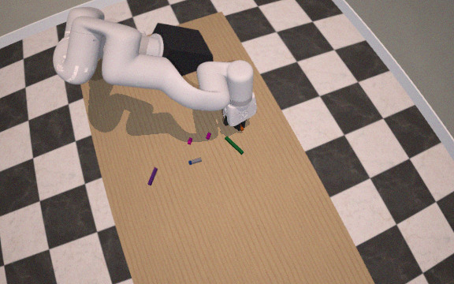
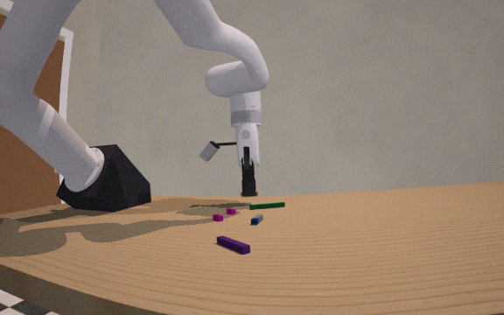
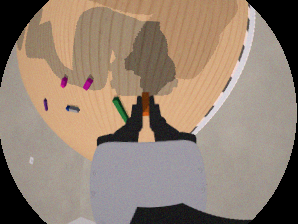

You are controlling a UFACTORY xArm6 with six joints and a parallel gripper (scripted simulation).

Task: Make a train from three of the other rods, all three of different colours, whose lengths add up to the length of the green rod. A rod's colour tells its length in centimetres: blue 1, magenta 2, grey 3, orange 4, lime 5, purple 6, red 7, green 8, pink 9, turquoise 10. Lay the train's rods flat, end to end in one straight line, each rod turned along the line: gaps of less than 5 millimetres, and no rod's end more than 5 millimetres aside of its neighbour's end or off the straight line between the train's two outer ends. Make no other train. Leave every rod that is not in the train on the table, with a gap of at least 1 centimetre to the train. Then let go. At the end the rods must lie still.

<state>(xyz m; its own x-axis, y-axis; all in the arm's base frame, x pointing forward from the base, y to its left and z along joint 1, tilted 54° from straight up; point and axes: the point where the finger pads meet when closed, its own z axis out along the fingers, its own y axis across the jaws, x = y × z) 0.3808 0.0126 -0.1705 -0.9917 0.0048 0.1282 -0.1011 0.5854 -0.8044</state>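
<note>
Right now my hand is 4 cm short of the grey rod, 18 cm to the left of it and 4 cm above it. Round my hand: blue rod 4 cm ahead, 20 cm to the right, 4 cm below; orange rod 2 cm below; green rod 5 cm ahead, 4 cm to the right, 4 cm below.
</note>
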